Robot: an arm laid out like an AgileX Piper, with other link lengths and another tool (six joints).
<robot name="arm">
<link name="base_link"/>
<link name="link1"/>
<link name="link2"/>
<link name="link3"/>
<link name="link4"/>
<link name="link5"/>
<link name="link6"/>
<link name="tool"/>
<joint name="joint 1" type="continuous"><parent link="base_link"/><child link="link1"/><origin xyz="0 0 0.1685" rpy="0 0 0"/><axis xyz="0 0 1"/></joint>
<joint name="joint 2" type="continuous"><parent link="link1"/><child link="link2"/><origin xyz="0 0 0" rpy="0 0 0"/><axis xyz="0 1 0"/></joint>
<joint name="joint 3" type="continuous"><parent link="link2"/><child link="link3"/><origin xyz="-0.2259 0 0.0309" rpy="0 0 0"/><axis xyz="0 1 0"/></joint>
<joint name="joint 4" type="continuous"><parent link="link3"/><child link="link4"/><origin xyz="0.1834 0 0.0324" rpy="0 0 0"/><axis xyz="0.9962 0 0.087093"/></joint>
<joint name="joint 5" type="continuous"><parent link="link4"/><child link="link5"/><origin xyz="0 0 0" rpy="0 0 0"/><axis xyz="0 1 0"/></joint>
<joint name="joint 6" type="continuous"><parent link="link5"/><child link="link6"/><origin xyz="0.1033 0 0.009" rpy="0 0 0"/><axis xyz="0.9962 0 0.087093"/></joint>
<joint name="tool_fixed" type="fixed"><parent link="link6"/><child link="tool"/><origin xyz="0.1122 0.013 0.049" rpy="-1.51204 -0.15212 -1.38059"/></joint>
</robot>
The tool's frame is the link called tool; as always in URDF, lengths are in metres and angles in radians. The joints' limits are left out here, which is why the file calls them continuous.
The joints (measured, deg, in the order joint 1, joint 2, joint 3, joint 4, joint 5, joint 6), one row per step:
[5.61 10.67 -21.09 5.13 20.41 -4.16]
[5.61 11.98 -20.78 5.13 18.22 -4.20]
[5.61 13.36 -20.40 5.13 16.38 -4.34]
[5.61 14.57 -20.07 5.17 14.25 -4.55]
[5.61 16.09 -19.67 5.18 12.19 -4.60]
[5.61 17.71 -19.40 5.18 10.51 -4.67]
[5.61 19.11 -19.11 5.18 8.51 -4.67]
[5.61 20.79 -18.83 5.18 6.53 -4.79]
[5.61 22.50 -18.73 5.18 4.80 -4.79]
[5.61 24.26 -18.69 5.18 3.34 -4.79]
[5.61 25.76 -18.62 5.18 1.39 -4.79]
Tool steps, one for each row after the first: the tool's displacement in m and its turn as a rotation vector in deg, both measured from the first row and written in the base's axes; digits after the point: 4 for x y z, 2 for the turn. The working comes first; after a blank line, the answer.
Tool pose at each row, in the base's axes (x y z in m, rotation vector in deg; the steps are taken from these numbers as rounded here):
[0.1773 0.0369 0.3259 -86.11 55.00 -57.10]
[0.1807 0.0365 0.3281 -85.64 54.79 -57.56]
[0.1844 0.0363 0.3281 -85.61 54.81 -57.79]
[0.1874 0.0361 0.3299 -85.24 54.50 -58.34]
[0.1914 0.0358 0.3300 -85.09 54.56 -58.56]
[0.1956 0.0356 0.3290 -85.23 54.80 -58.57]
[0.1991 0.0353 0.3298 -84.94 54.76 -58.86]
[0.2033 0.0351 0.3294 -84.95 54.84 -59.07]
[0.2075 0.0349 0.3292 -84.96 55.03 -59.12]
[0.2119 0.0348 0.3280 -85.16 55.37 -59.01]
[0.2153 0.0344 0.3294 -84.83 55.27 -59.36]

[0.0034 -0.0004 0.0022 0.07 -0.55 -0.19]
[0.0071 -0.0006 0.0022 -0.03 -0.65 -0.34]
[0.0101 -0.0008 0.0040 -0.10 -1.24 -0.50]
[0.0141 -0.0011 0.0041 -0.10 -1.37 -0.68]
[0.0183 -0.0013 0.0031 -0.17 -1.17 -0.83]
[0.0218 -0.0016 0.0039 -0.12 -1.46 -1.01]
[0.0260 -0.0018 0.0035 -0.23 -1.49 -1.18]
[0.0302 -0.0020 0.0033 -0.24 -1.40 -1.33]
[0.0346 -0.0021 0.0021 -0.27 -1.05 -1.46]
[0.0380 -0.0025 0.0035 -0.24 -1.43 -1.64]

